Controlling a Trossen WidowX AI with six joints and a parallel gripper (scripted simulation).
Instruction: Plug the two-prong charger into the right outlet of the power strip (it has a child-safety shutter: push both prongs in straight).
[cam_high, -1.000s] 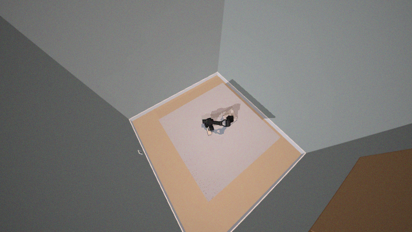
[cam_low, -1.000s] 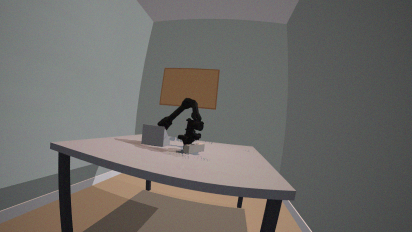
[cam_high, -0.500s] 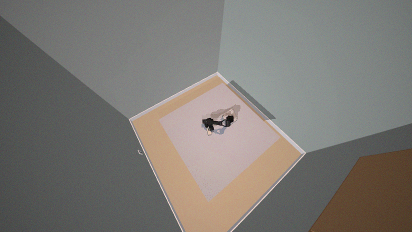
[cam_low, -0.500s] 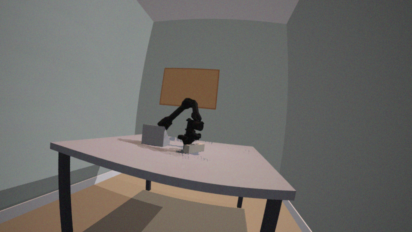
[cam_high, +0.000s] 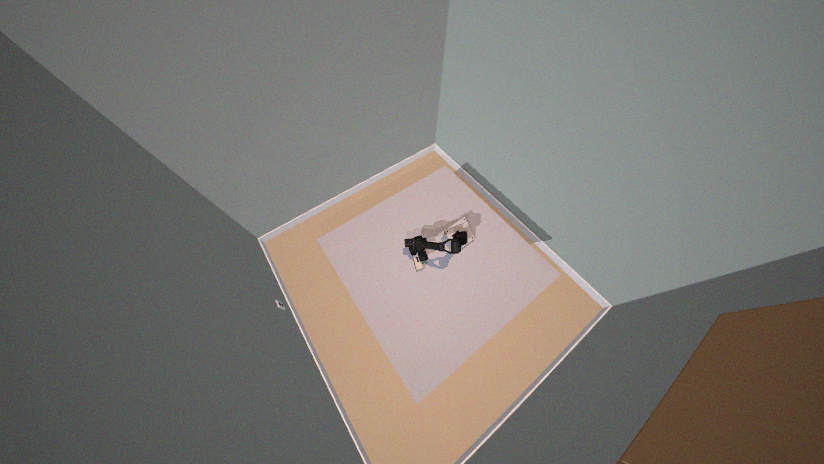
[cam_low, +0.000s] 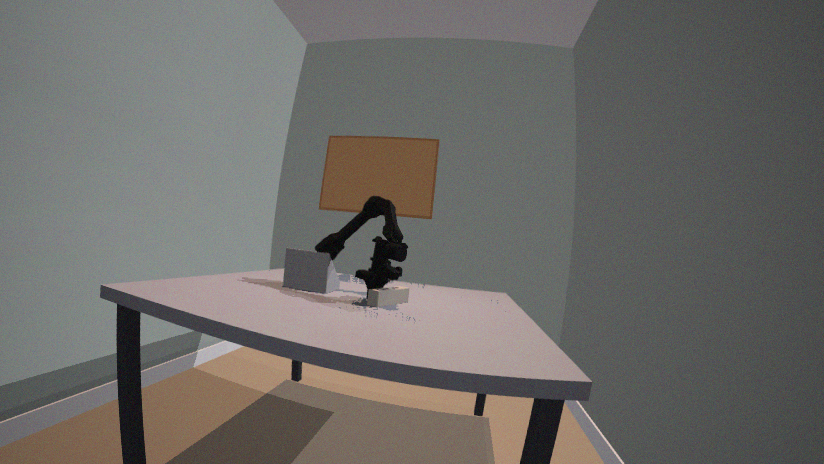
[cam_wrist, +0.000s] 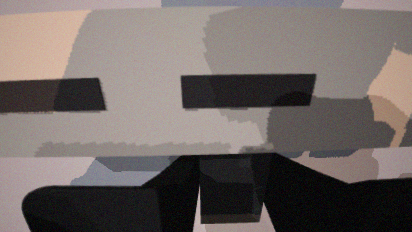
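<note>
Right now the black charger is 20 mm ahead of my gripper tip, 10 mm to the right of it and 10 mm above it.
</note>
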